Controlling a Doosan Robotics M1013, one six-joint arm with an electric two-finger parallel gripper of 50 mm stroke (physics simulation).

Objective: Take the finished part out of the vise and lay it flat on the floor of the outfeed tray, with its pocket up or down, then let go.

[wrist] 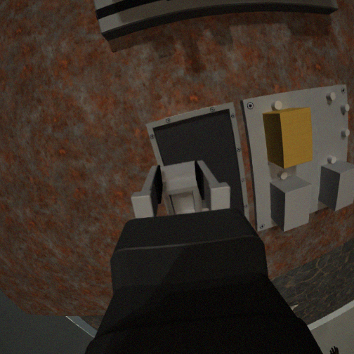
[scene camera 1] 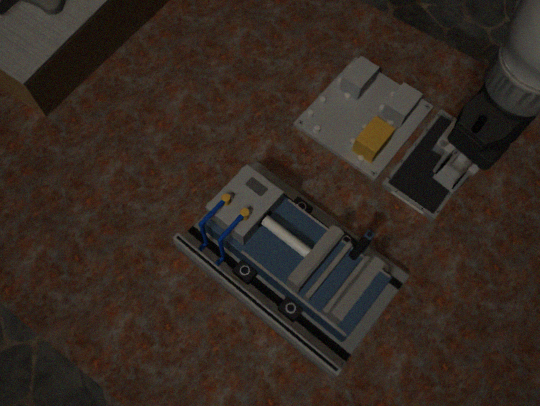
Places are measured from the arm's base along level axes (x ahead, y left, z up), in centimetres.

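Where they show: gripper, fingertip midpoint: (scene camera 1: 447, 177).
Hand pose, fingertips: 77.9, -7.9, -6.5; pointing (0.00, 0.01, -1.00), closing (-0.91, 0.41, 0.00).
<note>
Each offset is from my fingertips to the top centre of the thing, as dx, dy, dz.
The finished part @(+1.1, +2.8, +1.1) (scene camera 1: 449, 175) (wrist: 180, 173), a light grey block with a rectangular pocket facing the gripper body in the wrist view, is between the two fingers. My gripper (scene camera 1: 454, 167) (wrist: 178, 173) is shut on it. Both are over the outfeed tray (scene camera 1: 417, 172) (wrist: 200, 135), which has a dark floor and a light raised rim. In the wrist view the part overlaps the tray's lower left portion. The height of the part above the floor is hard to tell, and its underside is hidden. The vise @(-17.4, -21.3, +4.8) (scene camera 1: 316, 257) (wrist: 220, 19) shows no part between its jaws.
A light plate @(-15.9, +8.8, -4.3) (scene camera 1: 330, 117) (wrist: 256, 150) with pegs lies beside the tray, carrying a yellow block @(-12.9, +3.3, -0.7) (scene camera 1: 373, 139) (wrist: 295, 137) and two grey blocks @(-19.2, +14.4, -0.7) (scene camera 1: 359, 80) (wrist: 291, 205). Blue hoses (scene camera 1: 227, 235) rise at the vise's end. A box-like bench (scene camera 1: 90, 55) stands at the upper left.
</note>
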